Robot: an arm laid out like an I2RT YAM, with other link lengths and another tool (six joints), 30 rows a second.
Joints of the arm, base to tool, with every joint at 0 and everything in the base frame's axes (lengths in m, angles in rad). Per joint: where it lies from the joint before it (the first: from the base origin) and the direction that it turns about. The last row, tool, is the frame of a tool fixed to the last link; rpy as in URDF.
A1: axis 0 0 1 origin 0 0 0.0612
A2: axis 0 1 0 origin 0.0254 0.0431 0.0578
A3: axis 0 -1 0 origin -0.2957 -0.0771 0
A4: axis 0 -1 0 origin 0.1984 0.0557 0.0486
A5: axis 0 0 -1 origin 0.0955 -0.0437 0.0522
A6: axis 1 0 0 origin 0.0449 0 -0.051
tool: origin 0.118 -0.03 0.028 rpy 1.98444 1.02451 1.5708
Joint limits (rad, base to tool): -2.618..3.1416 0..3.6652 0..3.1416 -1.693..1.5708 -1.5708..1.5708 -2.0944..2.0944
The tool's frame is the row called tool.
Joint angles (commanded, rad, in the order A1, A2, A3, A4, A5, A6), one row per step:
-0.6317, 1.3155, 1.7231, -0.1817, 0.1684, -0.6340
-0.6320, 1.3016, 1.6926, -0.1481, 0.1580, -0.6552
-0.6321, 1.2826, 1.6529, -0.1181, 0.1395, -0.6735
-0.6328, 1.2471, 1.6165, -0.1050, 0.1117, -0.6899
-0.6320, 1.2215, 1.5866, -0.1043, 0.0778, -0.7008
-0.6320, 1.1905, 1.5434, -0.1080, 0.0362, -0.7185
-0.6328, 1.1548, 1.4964, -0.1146, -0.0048, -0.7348
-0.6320, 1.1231, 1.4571, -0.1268, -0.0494, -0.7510
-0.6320, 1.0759, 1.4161, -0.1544, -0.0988, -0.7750
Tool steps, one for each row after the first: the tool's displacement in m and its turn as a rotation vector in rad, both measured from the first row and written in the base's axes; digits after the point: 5 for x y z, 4 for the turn. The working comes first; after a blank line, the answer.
Tool pose at each row, in the base's axes (x y z in m, rotation vector in rad; the steps are taken from these numbers as rounded here):
0.25107, -0.25407, 0.62593, 0.8438, 1.1397, -0.9903
0.24989, -0.25023, 0.62646, 0.8185, 1.1281, -1.0005
0.24941, -0.24534, 0.62396, 0.7894, 1.1262, -1.0039
0.24385, -0.23520, 0.62384, 0.7537, 1.1230, -1.0001
0.24305, -0.22694, 0.62001, 0.7177, 1.1370, -0.9878
0.24351, -0.21801, 0.61111, 0.6725, 1.1652, -0.9772
0.24252, -0.20851, 0.60090, 0.6296, 1.1939, -0.9654
0.24267, -0.19847, 0.59090, 0.5829, 1.2244, -0.9485
0.23854, -0.18428, 0.58033, 0.5273, 1.2558, -0.9339

-0.00118, 0.00384, 0.00053, -0.0264, 0.0025, 0.0050
-0.00166, 0.00873, -0.00197, -0.0480, 0.0101, 0.0185
-0.00722, 0.01887, -0.00209, -0.0725, 0.0151, 0.0405
-0.00802, 0.02713, -0.00592, -0.0853, 0.0293, 0.0716
-0.00756, 0.03606, -0.01482, -0.0970, 0.0581, 0.1086
-0.00855, 0.04556, -0.02503, -0.1061, 0.0866, 0.1450
-0.00840, 0.05560, -0.03503, -0.1148, 0.1157, 0.1871
-0.01253, 0.06979, -0.04560, -0.1292, 0.1500, 0.2320

